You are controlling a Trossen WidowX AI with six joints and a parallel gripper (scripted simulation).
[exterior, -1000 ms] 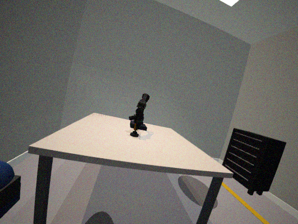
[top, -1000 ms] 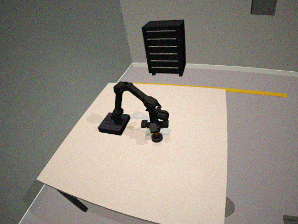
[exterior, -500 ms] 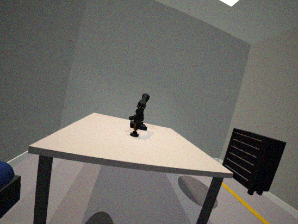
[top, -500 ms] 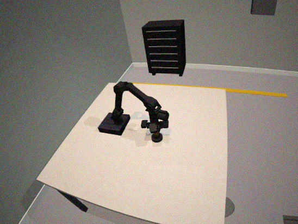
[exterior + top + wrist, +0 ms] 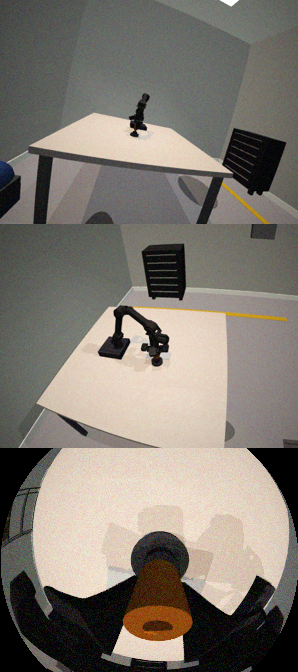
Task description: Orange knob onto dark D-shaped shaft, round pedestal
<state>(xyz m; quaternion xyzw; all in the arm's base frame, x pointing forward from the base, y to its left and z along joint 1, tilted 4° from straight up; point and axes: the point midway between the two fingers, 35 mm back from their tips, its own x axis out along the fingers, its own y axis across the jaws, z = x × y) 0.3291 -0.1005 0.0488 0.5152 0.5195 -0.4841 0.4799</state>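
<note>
Now: gripper tip 20 mm below the orange knob. Also, from my gripper tip: round pedestal (40 mm below).
</note>
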